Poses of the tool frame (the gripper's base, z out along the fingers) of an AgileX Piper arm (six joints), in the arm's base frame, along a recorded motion.
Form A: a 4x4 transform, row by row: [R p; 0 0 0 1], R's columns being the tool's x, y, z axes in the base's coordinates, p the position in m. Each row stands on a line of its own.
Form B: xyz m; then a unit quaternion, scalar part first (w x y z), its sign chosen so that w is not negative. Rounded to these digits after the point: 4 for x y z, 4 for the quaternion.
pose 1, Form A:
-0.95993 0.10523 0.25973 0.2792
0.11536 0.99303 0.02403 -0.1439
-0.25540 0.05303 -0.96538 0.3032
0 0 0 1
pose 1, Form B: 0.2792 -0.1439 0.3032 0.1301 0.0557 0.9897 0.0195
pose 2, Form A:
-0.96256 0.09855 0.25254 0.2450
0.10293 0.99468 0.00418 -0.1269
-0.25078 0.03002 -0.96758 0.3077
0 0 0 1
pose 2, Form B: 0.2450 -0.1269 0.3077 0.1270 0.0509 0.9906 0.0086
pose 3, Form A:
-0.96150 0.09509 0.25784 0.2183
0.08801 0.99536 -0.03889 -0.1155
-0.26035 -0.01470 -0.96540 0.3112
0 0 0 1
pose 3, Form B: 0.2183 -0.1155 0.3112 0.1308 0.0462 0.9902 -0.0135
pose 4, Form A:
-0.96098 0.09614 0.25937 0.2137
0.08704 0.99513 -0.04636 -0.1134
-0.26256 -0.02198 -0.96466 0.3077
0 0 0 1
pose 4, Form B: 0.2137 -0.1134 0.3077 0.1318 0.0463 0.9900 -0.0173
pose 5, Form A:
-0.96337 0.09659 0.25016 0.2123
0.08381 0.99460 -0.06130 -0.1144
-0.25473 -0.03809 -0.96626 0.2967
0 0 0 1
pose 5, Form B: 0.2123 -0.1144 0.2967 0.1274 0.0455 0.9905 -0.0251
